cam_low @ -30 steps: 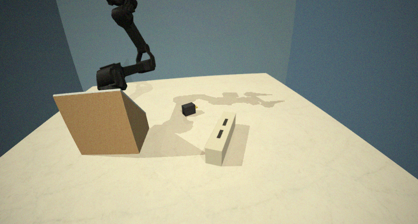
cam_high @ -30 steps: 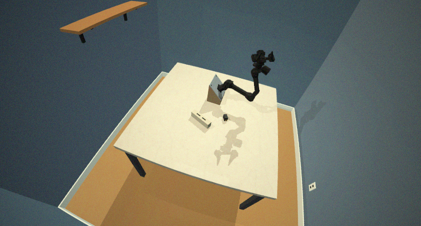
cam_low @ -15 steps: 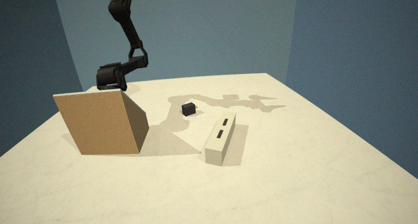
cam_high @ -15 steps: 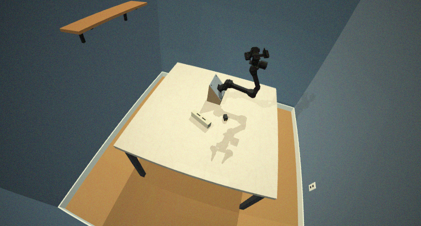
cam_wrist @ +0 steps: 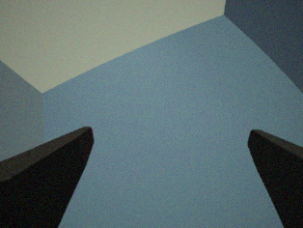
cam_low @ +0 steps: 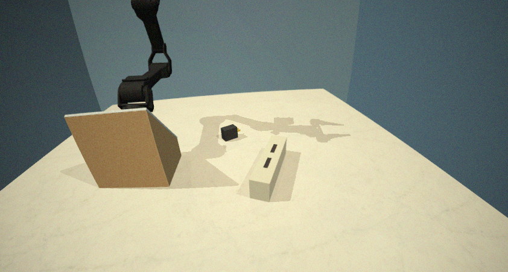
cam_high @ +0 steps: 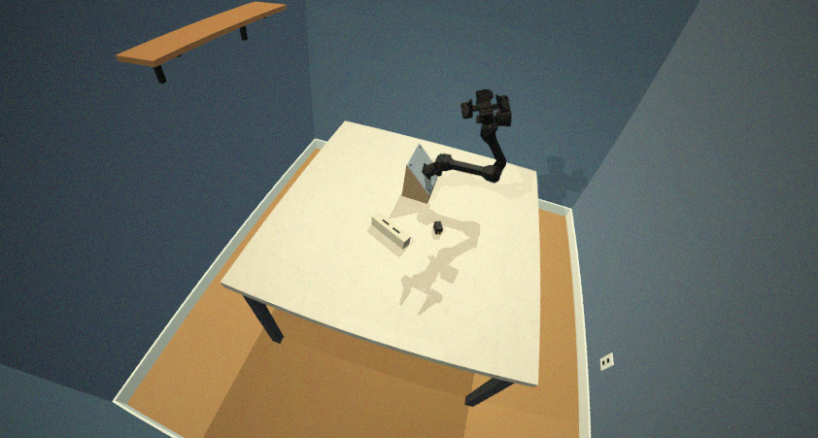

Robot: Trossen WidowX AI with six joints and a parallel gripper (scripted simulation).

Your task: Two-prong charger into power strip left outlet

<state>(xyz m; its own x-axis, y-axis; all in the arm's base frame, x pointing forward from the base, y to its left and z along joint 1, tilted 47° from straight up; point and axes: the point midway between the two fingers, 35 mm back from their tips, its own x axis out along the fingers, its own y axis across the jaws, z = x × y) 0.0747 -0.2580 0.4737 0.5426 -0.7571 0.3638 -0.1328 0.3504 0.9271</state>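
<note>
Right now my gripper tip is 63 cm above the black charger, 12 cm short of it and 3 cm to the left of it.
</note>
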